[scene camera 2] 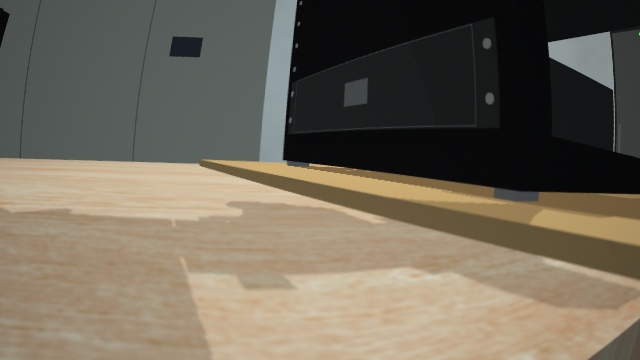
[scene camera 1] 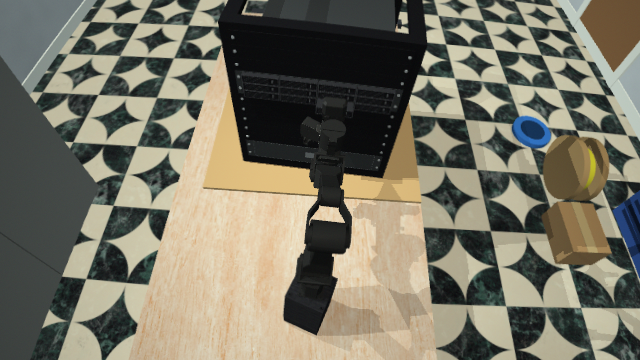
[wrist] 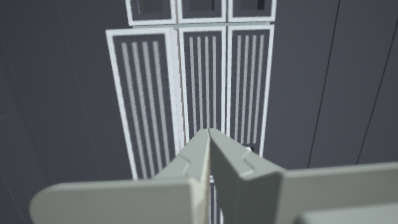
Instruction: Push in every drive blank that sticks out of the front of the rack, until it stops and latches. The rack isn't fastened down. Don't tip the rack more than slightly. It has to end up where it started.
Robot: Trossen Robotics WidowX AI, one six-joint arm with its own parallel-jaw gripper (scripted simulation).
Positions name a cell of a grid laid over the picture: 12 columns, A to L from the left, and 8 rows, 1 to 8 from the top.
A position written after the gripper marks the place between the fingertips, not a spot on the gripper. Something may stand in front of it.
Observation:
In view: the gripper (wrist: G5) and a black rack (scene camera 2: I3).
The black rack is seen too in scene camera 1 (scene camera 1: F3) and in the wrist view (wrist: J4).

